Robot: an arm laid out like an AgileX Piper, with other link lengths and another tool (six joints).
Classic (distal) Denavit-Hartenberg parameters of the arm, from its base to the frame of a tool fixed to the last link. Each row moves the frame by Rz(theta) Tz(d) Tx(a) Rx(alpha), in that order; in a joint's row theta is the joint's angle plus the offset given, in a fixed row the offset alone. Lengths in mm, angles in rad.
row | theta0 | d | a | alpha
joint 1 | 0.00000 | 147.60 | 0.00 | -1.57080
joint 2 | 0.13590 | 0.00 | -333.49 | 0.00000
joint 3 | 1.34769 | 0.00 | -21.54 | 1.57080
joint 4 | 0.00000 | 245.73 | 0.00 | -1.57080
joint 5 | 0.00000 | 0.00 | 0.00 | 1.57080
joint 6 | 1.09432 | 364.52 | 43.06 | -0.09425
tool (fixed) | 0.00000 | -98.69 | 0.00 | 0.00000
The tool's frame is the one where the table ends.
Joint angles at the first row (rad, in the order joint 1, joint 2, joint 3, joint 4, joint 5, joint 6):
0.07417, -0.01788, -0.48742, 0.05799, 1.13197, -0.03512
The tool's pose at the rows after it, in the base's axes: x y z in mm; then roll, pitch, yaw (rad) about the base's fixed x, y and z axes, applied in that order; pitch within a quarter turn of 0, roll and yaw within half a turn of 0:
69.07 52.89 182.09 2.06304 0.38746 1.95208
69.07 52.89 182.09 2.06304 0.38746 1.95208
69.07 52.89 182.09 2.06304 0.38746 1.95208
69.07 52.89 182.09 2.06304 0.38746 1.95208
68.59 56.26 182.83 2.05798 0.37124 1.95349
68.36 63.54 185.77 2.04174 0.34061 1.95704
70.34 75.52 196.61 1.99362 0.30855 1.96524
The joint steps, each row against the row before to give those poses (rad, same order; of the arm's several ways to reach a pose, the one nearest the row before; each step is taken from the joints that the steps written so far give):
0.00003, -0.00001, -0.00001, -0.00003, 0.00002, 0.00003
0.00000, 0.00000, 0.00000, 0.00000, 0.00000, 0.00000
0.00000, 0.00000, 0.00000, 0.00000, 0.00000, 0.00000
0.00000, 0.00000, 0.00000, 0.00000, 0.00000, 0.00000
-0.00005, 0.00001, 0.00001, 0.01273, 0.00000, 0.00737
0.00006, 0.00001, 0.00000, 0.02805, -0.00610, 0.01196
-0.00006, -0.00001, -0.00432, 0.04929, -0.02950, 0.00206

